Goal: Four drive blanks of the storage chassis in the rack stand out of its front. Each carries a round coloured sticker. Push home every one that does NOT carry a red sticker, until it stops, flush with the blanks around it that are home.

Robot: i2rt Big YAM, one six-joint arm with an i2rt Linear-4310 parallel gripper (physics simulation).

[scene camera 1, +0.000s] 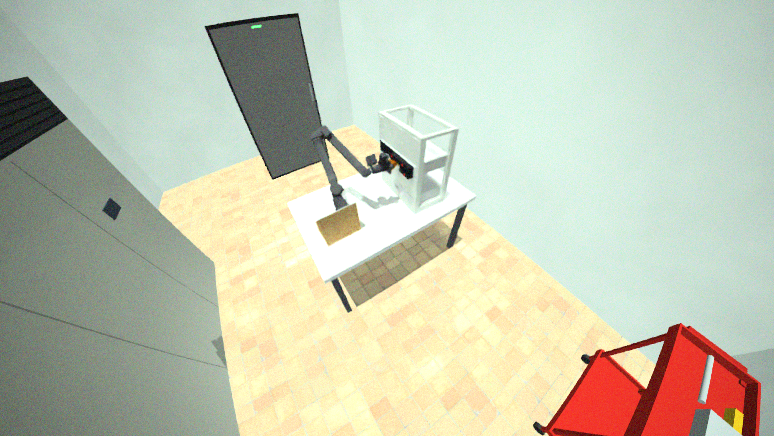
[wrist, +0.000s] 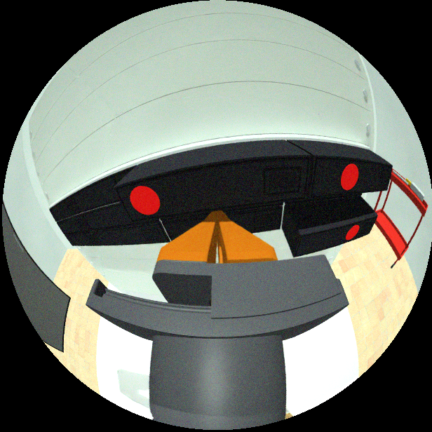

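Pixels of known places: arm's base, origin of its link: (scene camera 1: pixel 342 208).
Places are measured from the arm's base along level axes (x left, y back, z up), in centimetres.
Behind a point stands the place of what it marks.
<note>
The black storage chassis (scene camera 1: pixel 385 148) {x 22.8, y -46.8, z 18.6 cm} (wrist: pixel 102 227) sits in the white rack (scene camera 1: pixel 418 184) {x -15.7, y -49.3, z 9.4 cm} (wrist: pixel 225 110). In the wrist view, three blanks with red stickers stand out: a wide upper middle blank (wrist: pixel 215 182), an upper right blank (wrist: pixel 327 175) and a lower right blank (wrist: pixel 320 241). The lower middle blank (wrist: pixel 260 223) is set back beneath the upper one and looks about level with the left blanks (wrist: pixel 90 212). Its sticker does not show; the fingers cover part of its face. My gripper (scene camera 1: pixel 397 161) {x 4.3, y -46.7, z 16.4 cm} (wrist: pixel 216 215) is shut and empty, its orange tips at that face, below the upper middle blank; contact cannot be told.
The rack stands on the white table (scene camera 1: pixel 379 250) {x -30.1, y -10.3, z -18.9 cm}. A tan board (scene camera 1: pixel 339 224) {x -9.1, y 6.3, z -3.6 cm} stands near the arm's base. A red cart (scene camera 1: pixel 658 373) (wrist: pixel 391 232) stands on the floor to the right. A dark door (scene camera 1: pixel 265 97) is in the wall behind the arm.
</note>
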